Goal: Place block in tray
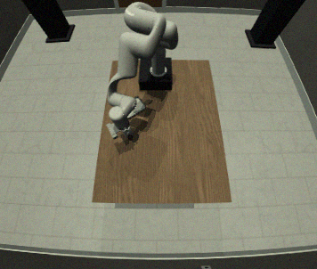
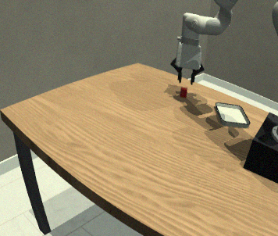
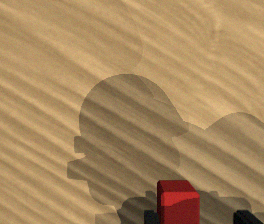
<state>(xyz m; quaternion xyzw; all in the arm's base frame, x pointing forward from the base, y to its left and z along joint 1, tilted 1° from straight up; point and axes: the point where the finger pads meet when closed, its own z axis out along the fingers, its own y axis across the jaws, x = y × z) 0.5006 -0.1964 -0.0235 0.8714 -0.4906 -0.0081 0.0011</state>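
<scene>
Now: the small red block 6 cm below my hand. Round my hand: white tray: 23 cm behind, 7 cm below.
</scene>
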